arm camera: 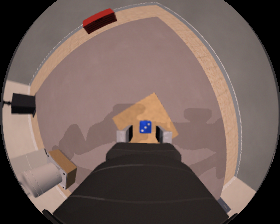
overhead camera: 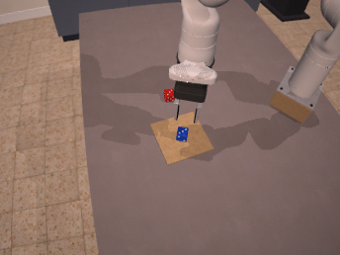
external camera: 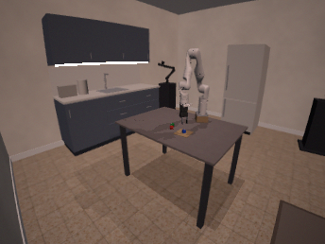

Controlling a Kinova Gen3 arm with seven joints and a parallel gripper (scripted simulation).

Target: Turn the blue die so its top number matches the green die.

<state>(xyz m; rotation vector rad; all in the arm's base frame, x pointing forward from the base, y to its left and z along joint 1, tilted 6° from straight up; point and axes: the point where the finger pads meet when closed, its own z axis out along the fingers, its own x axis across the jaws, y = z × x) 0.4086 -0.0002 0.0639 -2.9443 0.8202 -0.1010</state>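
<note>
Right now the blue die is 9 cm below my hand. From my hand the other things lie so: red die: 2 cm behind, 15 cm to the right, 10 cm below; then tan mat: 1 cm to the right, 11 cm below; then green die: 8 cm behind, 18 cm to the right, 10 cm below.
</note>
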